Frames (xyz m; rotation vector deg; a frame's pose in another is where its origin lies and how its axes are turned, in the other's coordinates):
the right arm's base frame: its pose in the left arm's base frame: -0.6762 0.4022 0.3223 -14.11 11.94 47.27
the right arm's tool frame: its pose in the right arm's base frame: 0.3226 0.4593 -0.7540 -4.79 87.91 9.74
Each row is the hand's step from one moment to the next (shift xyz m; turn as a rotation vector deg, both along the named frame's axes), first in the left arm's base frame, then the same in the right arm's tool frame.
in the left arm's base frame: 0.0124 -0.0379 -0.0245 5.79 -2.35 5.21
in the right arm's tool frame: 0.0313 -0.0301 -0.0174 -5.11 -6.33 -0.14
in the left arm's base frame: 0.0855 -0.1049 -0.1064 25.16 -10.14 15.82
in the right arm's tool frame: 0.1181 -0.1248 -0.0108 -15.65 -27.20 1.21
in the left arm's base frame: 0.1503 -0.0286 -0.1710 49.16 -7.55 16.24
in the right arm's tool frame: 0.1550 -0.1349 0.1020 -19.35 -45.89 16.04
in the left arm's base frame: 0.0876 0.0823 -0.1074 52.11 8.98 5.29
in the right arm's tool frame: 0.0742 -0.0243 0.1410 -13.05 -38.92 33.75
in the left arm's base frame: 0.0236 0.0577 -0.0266 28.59 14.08 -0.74
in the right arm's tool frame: 0.0093 0.0127 0.0659 -5.83 -16.22 26.82
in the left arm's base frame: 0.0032 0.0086 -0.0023 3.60 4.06 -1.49
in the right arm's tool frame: -0.0002 0.0021 0.0092 0.07 -0.74 5.58
